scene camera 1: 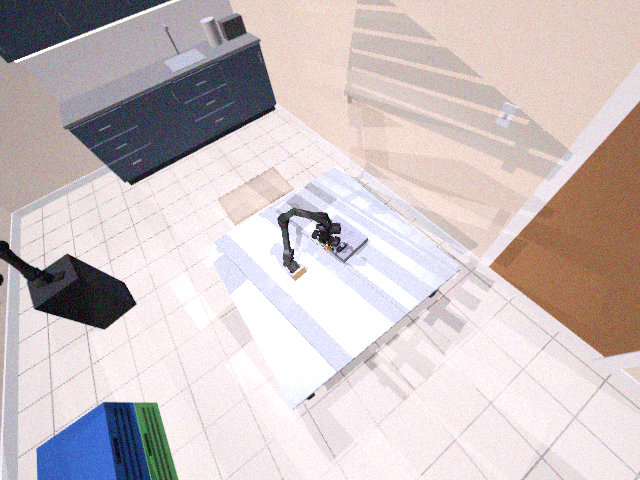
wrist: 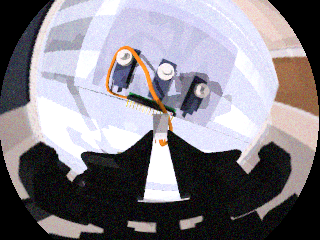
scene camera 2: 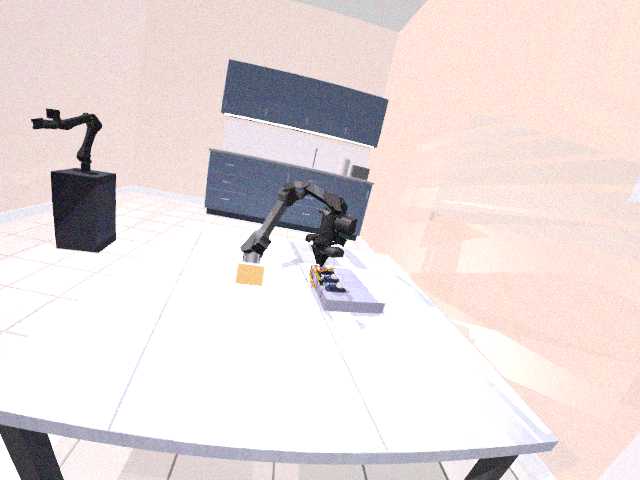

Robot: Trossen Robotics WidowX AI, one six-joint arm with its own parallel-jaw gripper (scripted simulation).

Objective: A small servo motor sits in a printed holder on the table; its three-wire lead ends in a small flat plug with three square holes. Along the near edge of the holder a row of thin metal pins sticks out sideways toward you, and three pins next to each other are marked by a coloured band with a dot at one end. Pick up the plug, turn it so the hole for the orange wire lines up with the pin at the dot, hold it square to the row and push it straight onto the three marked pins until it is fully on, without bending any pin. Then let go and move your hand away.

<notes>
I see my gripper (scene camera 2: 319, 265).
My gripper shows as well in the wrist view (wrist: 160, 133).
</notes>
